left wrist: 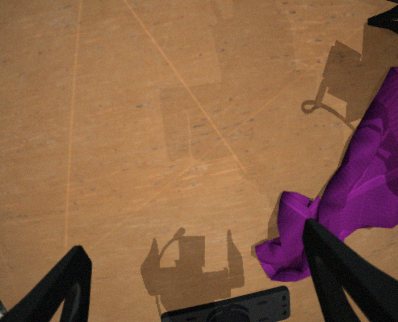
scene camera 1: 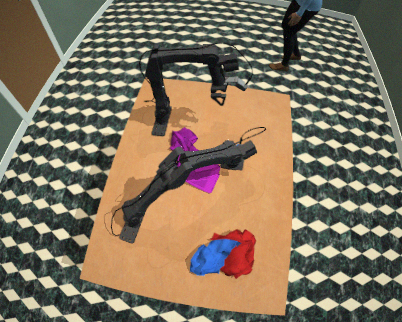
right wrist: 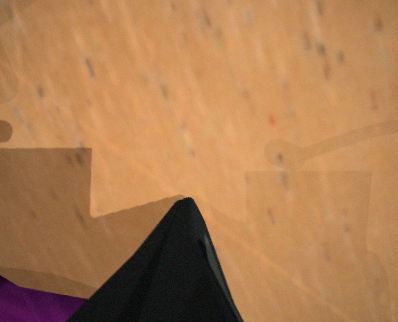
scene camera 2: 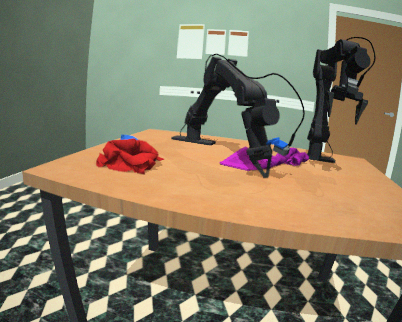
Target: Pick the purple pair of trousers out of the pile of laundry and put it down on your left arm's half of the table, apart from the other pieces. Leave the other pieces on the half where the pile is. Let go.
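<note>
The purple trousers (scene camera 1: 206,181) (scene camera 2: 239,160) (left wrist: 357,190) (right wrist: 30,304) lie crumpled on the table between the two arm bases, partly hidden under the right arm in scene camera 1. My right gripper (scene camera 2: 266,175) (right wrist: 190,209) is shut low at the table, its fingertips together beside the trousers with no cloth between them. My left gripper (scene camera 1: 218,101) (left wrist: 193,242) is open and empty, high above the table near the trousers' bunched end. A red piece (scene camera 1: 242,256) (scene camera 2: 127,156) and a blue piece (scene camera 1: 212,257) (scene camera 2: 128,137) lie heaped together, apart from the trousers.
The wooden table (scene camera 1: 265,210) (scene camera 2: 150,214) carries both arm bases along one long edge. The right arm reaches low across the trousers. A small blue patch (scene camera 2: 278,143) shows near the right wrist in scene camera 2. A person (scene camera 1: 292,37) stands beyond the table.
</note>
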